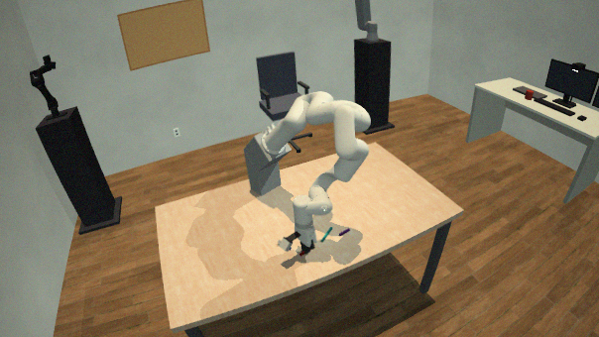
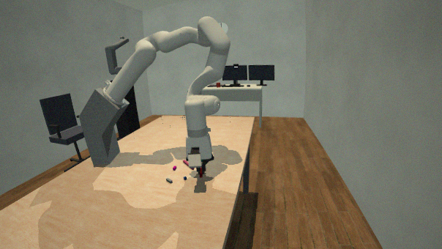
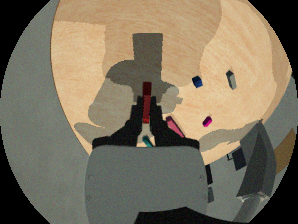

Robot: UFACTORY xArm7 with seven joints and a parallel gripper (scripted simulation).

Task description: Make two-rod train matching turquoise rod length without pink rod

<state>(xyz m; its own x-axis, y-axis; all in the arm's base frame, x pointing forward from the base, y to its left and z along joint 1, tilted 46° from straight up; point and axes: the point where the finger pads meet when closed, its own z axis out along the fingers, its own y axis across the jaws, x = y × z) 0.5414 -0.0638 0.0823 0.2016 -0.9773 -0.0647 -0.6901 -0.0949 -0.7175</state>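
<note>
Now: the grey rod 11 cm behind my hand, 9 cm to the right of it and 2 cm below it. From my hand the other things lie so: pink rod: 8 cm behind, 4 cm to the left, 2 cm below; tiny blue rod: 6 cm to the right, 5 cm behind, 2 cm below; red rod: 2 cm below.
</note>
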